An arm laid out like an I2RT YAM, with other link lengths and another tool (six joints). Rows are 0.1 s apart.
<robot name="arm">
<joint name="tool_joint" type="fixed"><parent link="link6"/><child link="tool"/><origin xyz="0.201 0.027 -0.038" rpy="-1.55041 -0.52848 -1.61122"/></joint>
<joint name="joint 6" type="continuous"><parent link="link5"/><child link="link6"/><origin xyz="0.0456 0 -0.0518" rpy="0 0 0"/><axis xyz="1 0 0"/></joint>
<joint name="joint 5" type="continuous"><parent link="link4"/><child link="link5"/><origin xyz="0.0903 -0.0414 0.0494" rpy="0 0 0"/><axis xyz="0 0 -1"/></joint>
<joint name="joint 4" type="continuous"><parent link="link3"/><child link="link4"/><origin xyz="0.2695 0.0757 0.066" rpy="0 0 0"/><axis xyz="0 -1 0"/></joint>
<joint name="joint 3" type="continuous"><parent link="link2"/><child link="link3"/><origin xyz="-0.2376 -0.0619 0" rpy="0 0 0"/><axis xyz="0 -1 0"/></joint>
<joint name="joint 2" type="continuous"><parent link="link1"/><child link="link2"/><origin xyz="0.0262 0.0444 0.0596" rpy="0 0 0"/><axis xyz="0 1 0"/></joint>
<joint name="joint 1" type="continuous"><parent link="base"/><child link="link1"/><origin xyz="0 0 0.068" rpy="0 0 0"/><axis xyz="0 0 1"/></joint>
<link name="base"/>
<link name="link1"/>
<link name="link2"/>
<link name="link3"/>
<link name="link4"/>
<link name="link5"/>
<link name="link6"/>
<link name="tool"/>
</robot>
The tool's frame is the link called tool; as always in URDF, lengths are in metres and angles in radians. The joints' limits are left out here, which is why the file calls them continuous.
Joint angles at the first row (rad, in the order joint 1, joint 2, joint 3, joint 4, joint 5, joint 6):
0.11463 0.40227 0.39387 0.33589 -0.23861 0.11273
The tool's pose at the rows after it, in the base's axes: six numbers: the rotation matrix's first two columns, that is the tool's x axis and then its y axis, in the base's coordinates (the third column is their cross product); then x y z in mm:
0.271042, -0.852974, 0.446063, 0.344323, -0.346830, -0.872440, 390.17, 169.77, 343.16
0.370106, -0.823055, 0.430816, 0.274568, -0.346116, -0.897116, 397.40, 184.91, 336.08
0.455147, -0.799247, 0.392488, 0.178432, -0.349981, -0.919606, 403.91, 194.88, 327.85
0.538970, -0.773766, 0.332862, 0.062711, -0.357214, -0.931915, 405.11, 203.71, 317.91
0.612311, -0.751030, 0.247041, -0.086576, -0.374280, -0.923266, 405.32, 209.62, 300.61
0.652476, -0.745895, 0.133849, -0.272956, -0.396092, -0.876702, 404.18, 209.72, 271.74
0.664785, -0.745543, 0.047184, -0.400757, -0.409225, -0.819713, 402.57, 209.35, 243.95
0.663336, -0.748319, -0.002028, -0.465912, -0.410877, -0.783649, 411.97, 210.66, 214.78
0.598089, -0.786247, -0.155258, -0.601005, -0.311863, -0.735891, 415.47, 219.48, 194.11
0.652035, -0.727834, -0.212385, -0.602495, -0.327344, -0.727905, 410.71, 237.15, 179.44
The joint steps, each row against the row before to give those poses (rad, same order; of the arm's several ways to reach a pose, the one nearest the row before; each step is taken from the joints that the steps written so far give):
0.00001 0.13812 0.15680 -0.15105 -0.08201 -0.00039
0.00002 0.12127 0.13350 -0.11789 -0.06446 -0.00038
-0.00002 0.11979 0.14992 -0.15298 -0.04274 0.00038
0.00001 0.12054 0.16632 -0.18767 -0.04157 -0.00152
-0.00002 0.14649 0.18770 -0.21784 -0.02978 -0.00687
0.00039 0.16329 0.18542 -0.23042 -0.00037 -0.00038
-0.00039 0.11826 0.10146 -0.13273 0.00037 0.00190
0.00001 0.08391 0.01067 -0.00230 0.00002 0.00726
0.00000 0.06750 -0.00004 -0.00074 -0.02290 0.13428
0.00649 0.06411 -0.00111 0.01754 -0.08468 -0.03013

